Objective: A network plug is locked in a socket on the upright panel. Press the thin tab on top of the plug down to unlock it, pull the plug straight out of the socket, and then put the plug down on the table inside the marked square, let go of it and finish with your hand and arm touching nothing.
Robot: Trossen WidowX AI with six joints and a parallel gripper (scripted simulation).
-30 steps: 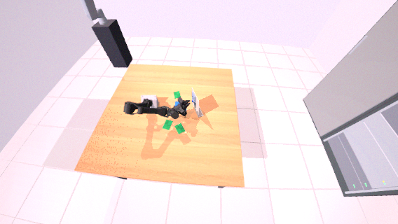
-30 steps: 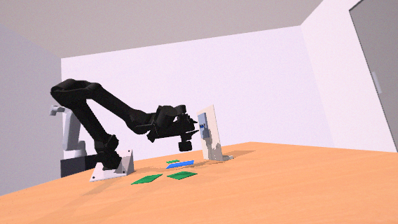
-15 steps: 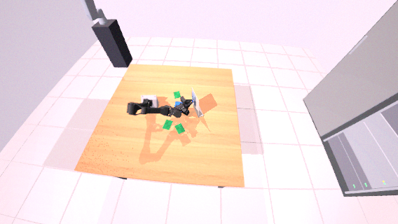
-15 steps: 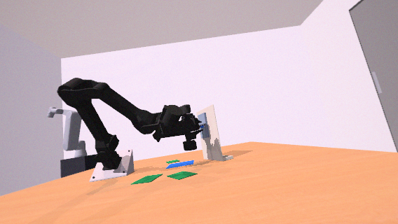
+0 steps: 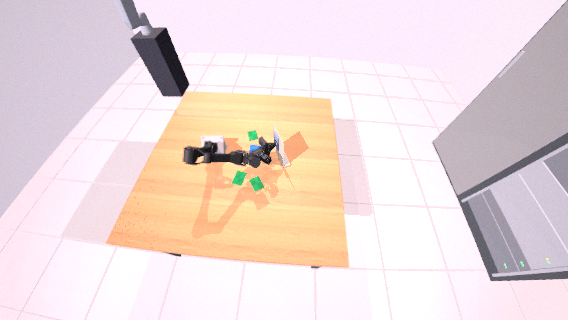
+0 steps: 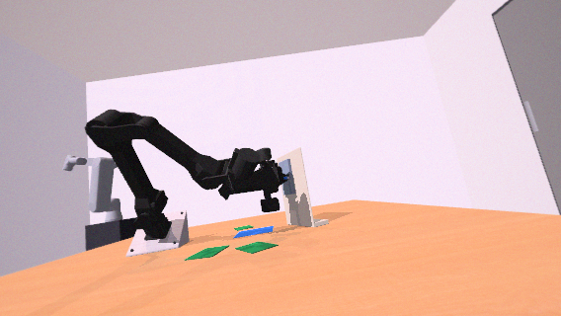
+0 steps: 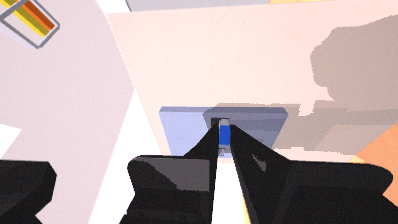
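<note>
Now: gripper tip 2 cm short of the upright panel, 2 cm to the right of it and 5 cm above it. The rest, counted from my gripper tip: network plug right at my gripper tip; blue marked square 13 cm behind, 4 cm to the left, 15 cm below.
</note>
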